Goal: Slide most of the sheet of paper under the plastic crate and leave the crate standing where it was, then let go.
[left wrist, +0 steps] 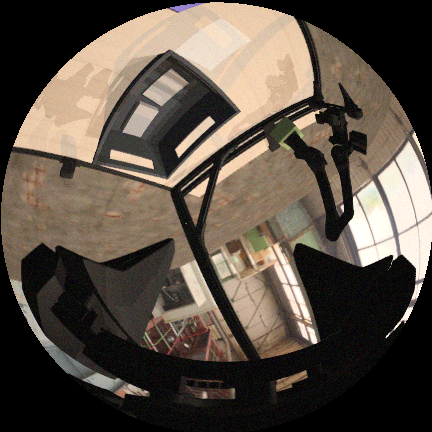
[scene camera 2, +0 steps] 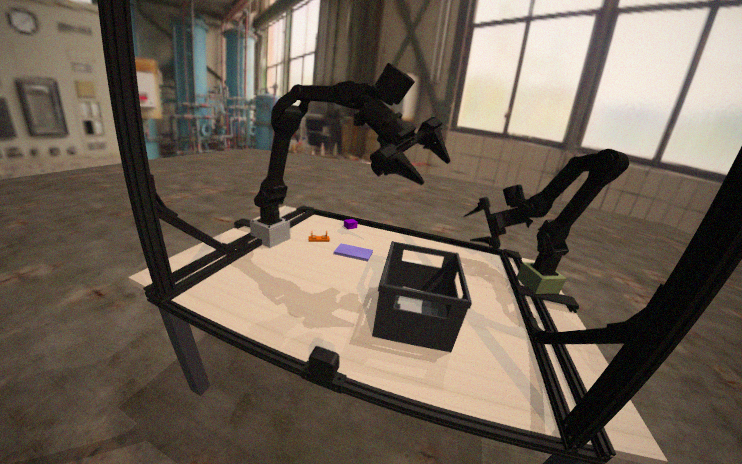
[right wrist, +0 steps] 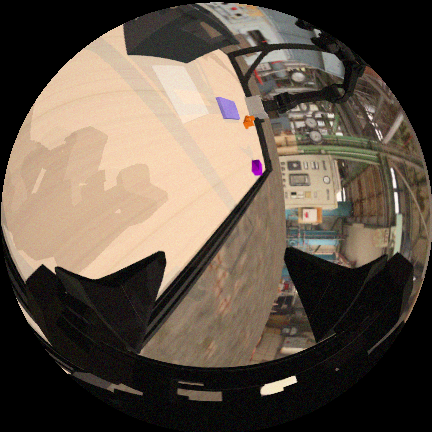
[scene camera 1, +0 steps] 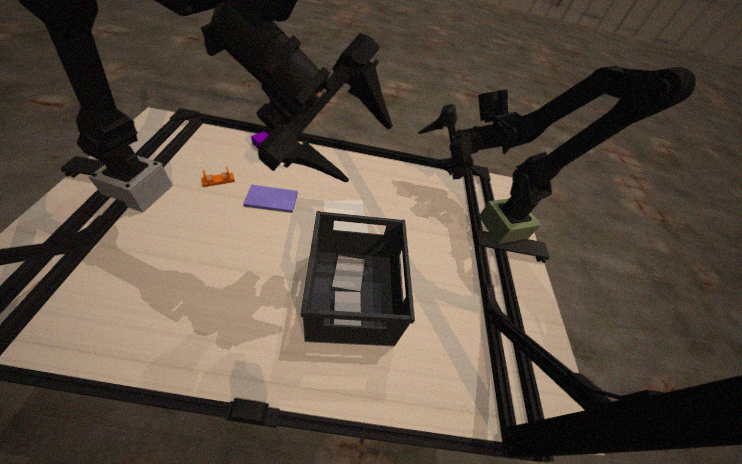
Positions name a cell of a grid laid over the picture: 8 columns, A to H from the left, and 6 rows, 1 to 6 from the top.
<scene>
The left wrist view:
my left gripper: E4
my right gripper: G2
black plastic crate: D2
sheet of paper: D1, on the table
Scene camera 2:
my left gripper: E3
my right gripper: F3
black plastic crate: E5
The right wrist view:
my right gripper: E4
black plastic crate: D1
sheet of paper: D2
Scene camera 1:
my left gripper: D2
my right gripper: E2
black plastic crate: E5
sheet of paper: D3
</scene>
